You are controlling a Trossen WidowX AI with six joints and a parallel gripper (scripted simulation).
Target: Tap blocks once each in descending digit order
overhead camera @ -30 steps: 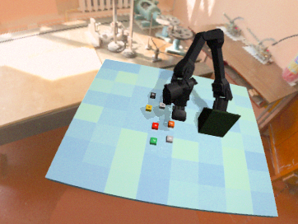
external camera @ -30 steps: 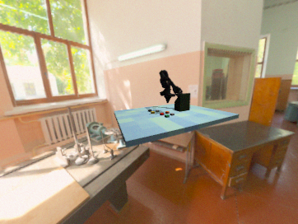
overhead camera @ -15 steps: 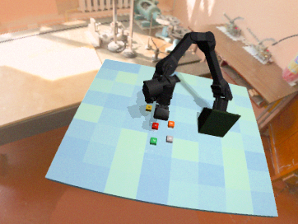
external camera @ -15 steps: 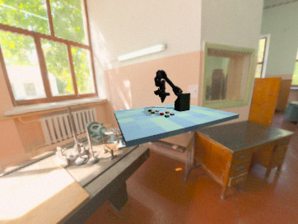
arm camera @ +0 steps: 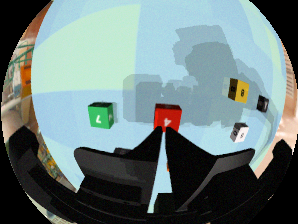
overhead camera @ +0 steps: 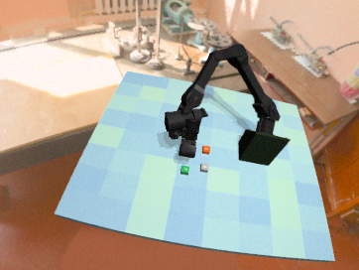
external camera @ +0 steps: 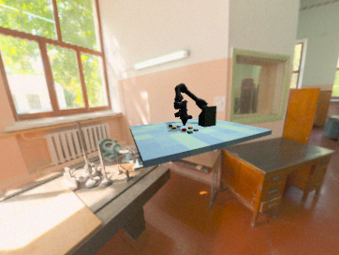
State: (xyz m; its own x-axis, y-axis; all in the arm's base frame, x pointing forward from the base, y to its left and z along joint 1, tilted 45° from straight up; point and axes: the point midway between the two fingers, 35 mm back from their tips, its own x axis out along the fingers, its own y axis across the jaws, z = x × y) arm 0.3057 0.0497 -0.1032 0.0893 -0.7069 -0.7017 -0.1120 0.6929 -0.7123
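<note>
Right now the red block is 4 cm below my gripper tip and 1 cm to the right of it. The rest, counted from my gripper tip: green block: 8 cm to the left, 4 cm below, 2 cm behind; then orange block: 8 cm behind, 5 cm to the right, 4 cm below; then grey block: 9 cm behind, 5 cm to the left, 4 cm below.
</note>
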